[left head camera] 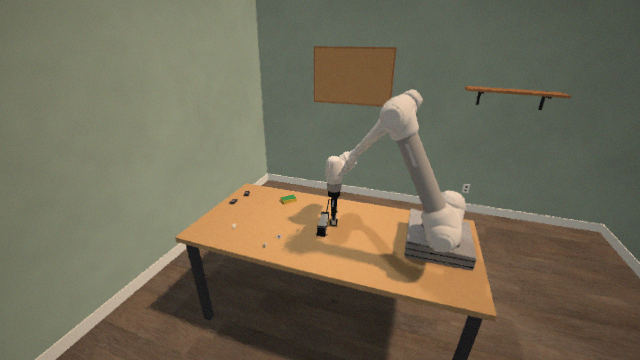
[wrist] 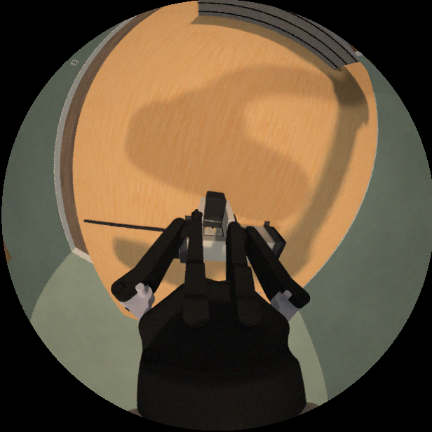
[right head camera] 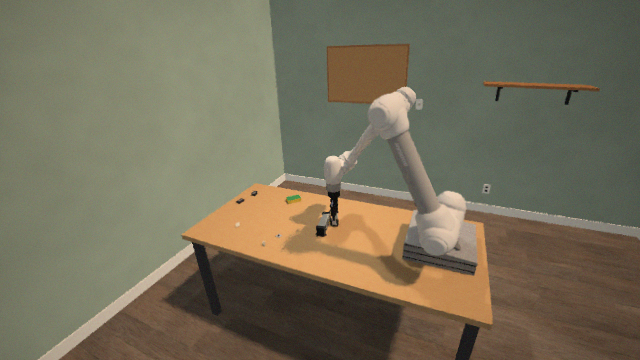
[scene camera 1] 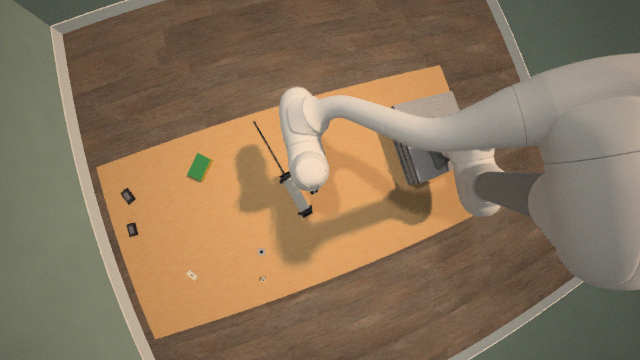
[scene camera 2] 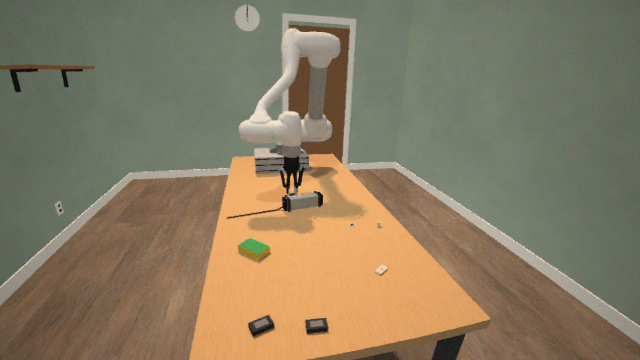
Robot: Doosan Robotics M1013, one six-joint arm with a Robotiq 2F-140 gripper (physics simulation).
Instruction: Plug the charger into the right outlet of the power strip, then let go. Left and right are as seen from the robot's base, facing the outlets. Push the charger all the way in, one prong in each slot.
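Frame: origin at the arm's base, x right, y ahead, z up, level; metres.
Where they show: gripper, fingertip midpoint: (left head camera: 334,222) (right head camera: 335,223).
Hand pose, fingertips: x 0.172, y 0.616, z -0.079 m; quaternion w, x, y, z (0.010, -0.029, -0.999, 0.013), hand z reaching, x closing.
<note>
After its pixels a point has its place.
The power strip (left head camera: 324,221) @[x 0.118, y 0.672, z -0.039 m] (right head camera: 324,223) @[x 0.101, y 0.669, z -0.042 m] (scene camera 1: 297,195) @[x 0.133, y 0.680, z -0.042 m] (scene camera 2: 304,201) @[x 0.138, y 0.705, z -0.061 m] (wrist: 214,253) is a grey bar with black ends and a thin black cord. My gripper (left head camera: 334,222) @[x 0.172, y 0.616, z -0.079 m] (right head camera: 334,221) @[x 0.172, y 0.616, z -0.079 m] (scene camera 2: 293,192) @[x 0.172, y 0.616, z -0.079 m] (wrist: 213,205) is shut on the charger (wrist: 215,202), a small black block. It holds the charger at the strip's outlet side, nearer the cord end, the right side as seen from the base. In the wrist view small yellowish spots show between the charger and the strip. Whether the prongs are in the slots cannot be told. The fingers partly hide the outlets.
A green and yellow sponge (left head camera: 288,199) @[x 0.423, y 0.975, z -0.070 m] (scene camera 1: 199,167) @[x 0.447, y 0.980, z -0.069 m] (scene camera 2: 254,249) @[x 0.453, y 1.006, z -0.070 m], two small black devices (scene camera 1: 128,196) @[x 0.503, y 1.323, z -0.083 m] (scene camera 2: 316,325) @[x 0.374, y 1.390, z -0.083 m] and several small pale pieces lie on the table (scene camera 1: 225,300) @[x -0.106, y 1.192, z -0.098 m]. The cord (scene camera 1: 269,147) @[x 0.376, y 0.679, z -0.091 m] (wrist: 125,225) runs off one end of the strip. The grey base block (left head camera: 440,250) @[x -0.302, y 0.089, z 0.121 m] stands at one table end.
</note>
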